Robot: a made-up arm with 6 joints.
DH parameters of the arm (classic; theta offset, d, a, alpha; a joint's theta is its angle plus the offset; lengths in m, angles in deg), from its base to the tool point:
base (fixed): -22.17 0 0.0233 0
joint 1: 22.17 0.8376 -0.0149 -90
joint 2: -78.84 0 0.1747 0
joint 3: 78.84 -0.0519 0.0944 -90
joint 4: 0 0.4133 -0.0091 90
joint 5: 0 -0.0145 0.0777 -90
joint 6: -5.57 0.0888 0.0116 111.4
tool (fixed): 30.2 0.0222 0 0
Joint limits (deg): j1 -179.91..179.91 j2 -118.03..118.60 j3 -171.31..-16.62 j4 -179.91..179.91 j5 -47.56..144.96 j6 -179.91..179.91
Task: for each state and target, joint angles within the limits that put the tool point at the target. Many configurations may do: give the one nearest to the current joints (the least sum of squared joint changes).
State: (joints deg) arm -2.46 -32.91 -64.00 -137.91 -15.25 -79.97
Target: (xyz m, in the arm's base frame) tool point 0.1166 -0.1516 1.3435
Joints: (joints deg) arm -48.72 -55.61 -80.25 -150.19 -5.91 -77.95
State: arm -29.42 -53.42 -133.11 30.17 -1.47 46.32
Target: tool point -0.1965 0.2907 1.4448
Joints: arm -67.78 -52.87 -133.82 21.82 3.65 43.90
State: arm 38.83 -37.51 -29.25 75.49 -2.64 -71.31
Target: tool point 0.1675 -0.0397 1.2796
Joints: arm 36.54 -89.54 -42.42 74.44 -8.87 -73.02
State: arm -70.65 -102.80 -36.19 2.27 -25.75 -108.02
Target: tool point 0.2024 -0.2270 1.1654
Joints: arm -38.26 -70.37 -29.37 -3.43 -15.91 -106.17
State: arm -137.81 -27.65 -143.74 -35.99 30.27 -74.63
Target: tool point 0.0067 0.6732 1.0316
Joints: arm -92.98 -75.24 -171.15 -35.71 29.95 -74.57
